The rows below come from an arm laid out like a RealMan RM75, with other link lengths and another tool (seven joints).
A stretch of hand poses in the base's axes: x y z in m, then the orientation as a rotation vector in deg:
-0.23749 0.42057 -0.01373 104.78 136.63 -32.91
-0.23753 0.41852 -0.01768 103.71 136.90 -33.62
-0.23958 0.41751 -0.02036 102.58 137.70 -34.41
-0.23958 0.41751 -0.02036 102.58 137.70 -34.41
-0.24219 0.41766 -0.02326 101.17 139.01 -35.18
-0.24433 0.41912 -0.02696 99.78 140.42 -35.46
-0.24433 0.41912 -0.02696 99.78 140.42 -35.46
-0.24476 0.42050 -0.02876 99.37 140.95 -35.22
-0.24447 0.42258 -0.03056 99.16 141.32 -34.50
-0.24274 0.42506 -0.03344 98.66 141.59 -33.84
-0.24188 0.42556 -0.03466 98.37 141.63 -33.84
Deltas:
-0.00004 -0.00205 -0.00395 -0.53 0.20 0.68
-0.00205 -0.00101 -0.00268 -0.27 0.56 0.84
0.00000 0.00000 0.00000 0.00 0.00 0.00
-0.00261 0.00015 -0.00290 -0.06 0.79 1.13
-0.00214 0.00146 -0.00370 0.22 0.62 1.16
0.00000 0.00000 0.00000 0.00 0.00 0.00
-0.00043 0.00138 -0.00180 0.26 0.09 0.39
0.00029 0.00208 -0.00180 0.44 -0.20 0.25
0.00173 0.00248 -0.00288 0.26 -0.32 0.41
0.00086 0.00050 -0.00122 -0.07 -0.07 0.19

